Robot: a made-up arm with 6 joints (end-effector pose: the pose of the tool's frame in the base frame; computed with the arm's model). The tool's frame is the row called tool.
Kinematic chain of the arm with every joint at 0, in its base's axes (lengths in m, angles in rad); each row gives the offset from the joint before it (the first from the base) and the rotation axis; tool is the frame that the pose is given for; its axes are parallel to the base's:
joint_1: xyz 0 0 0.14 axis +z
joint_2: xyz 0 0.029 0 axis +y
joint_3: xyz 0 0 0.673 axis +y
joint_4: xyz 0 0 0.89 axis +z
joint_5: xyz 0 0 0 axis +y
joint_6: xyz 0 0 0.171 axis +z
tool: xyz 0 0 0
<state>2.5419 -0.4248 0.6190 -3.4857 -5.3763 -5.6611</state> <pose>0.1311 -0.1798 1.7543 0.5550 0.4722 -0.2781</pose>
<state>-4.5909 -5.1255 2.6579 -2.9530 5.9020 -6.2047</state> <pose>-0.0301 -0.0913 -0.3702 1.6780 1.4106 -0.7769</pose>
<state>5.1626 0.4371 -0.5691 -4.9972 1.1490 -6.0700</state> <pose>0.2488 -0.1041 1.7072 -0.0857 1.1161 0.2659</pose>
Working (the frame after each row of the table, in the pose's form):
after joint_1: 0.0000 0.0000 0.1400 0.0000 0.0000 -1.1206
after joint_2: 0.0261 0.0126 0.1400 0.2447 0.3901 -1.1019
after joint_3: 0.1501 -0.2439 0.7497 -0.0740 -0.1179 -1.1189
after joint_4: 0.0991 -0.1384 1.6320 -0.1233 -0.0475 0.1652
after joint_5: 0.0991 -0.1384 1.6320 -0.2034 1.0973 0.0754
after joint_6: 0.2488 -0.1041 1.7072 -0.0857 1.1161 0.2659

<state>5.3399 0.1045 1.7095 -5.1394 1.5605 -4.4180</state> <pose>0.6888 -0.6352 0.5258 -2.1878 -0.1860 -1.1461</pose>
Working (the frame after each row of the table, in the pose's form):
after joint_1: 0.0000 0.0000 0.1400 0.0000 0.0000 -0.9433
after joint_2: 0.0235 0.0170 0.1400 0.0493 0.0966 -0.9424
after joint_3: 0.0647 -0.0398 0.8093 0.8475 1.6617 -0.6629
after joint_4: 0.5719 -0.7390 0.5950 1.5696 0.9139 0.1422
after joint_5: 0.5719 -0.7390 0.5950 1.2604 2.0403 1.4958
after joint_6: 0.6888 -0.6352 0.5258 -2.1878 -0.1860 -1.1461

